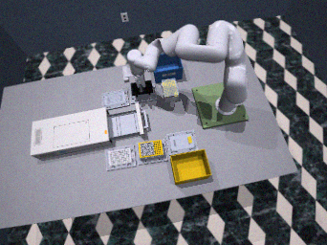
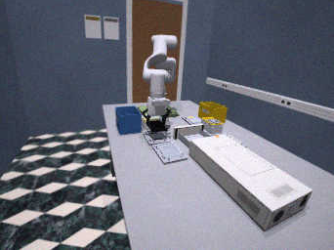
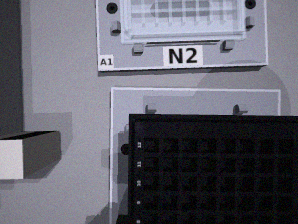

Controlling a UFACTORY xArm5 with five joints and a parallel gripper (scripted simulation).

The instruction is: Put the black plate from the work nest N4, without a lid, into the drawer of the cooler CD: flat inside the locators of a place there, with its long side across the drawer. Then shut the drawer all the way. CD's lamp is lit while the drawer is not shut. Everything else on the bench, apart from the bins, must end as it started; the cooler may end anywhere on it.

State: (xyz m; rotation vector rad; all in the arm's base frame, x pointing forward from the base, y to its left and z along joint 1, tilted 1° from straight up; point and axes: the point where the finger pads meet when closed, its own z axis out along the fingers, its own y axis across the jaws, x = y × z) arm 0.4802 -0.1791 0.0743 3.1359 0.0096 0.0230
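My hand is 20 cm to the right of the cooler drawer, 14 cm short of it and 5 cm above it. From my hand the other things lie so: clear plate: 18 cm ahead, 7 cm below, 1 cm to the left; black plate: 1 cm below; blue bin: 17 cm behind, 13 cm to the right, 5 cm below.
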